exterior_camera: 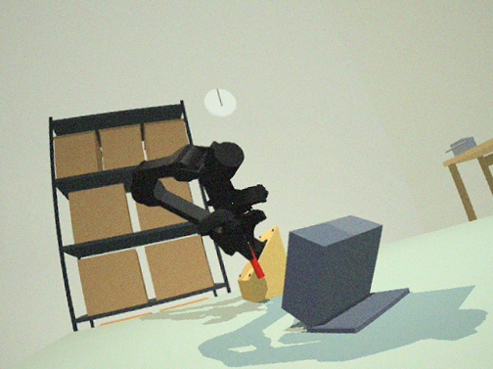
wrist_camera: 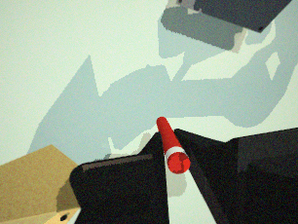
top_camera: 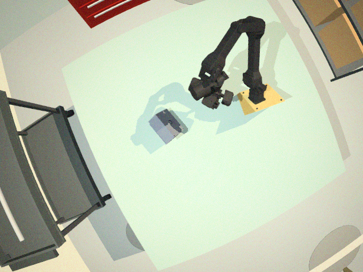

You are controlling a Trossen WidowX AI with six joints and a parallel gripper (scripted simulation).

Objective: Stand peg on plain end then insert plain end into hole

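The grey sloped panel is 220 mm ahead of my gripper tip, 30 mm to the left of it and 40 mm below it. The rest, counted from my gripper tip: red peg 20 mm above.
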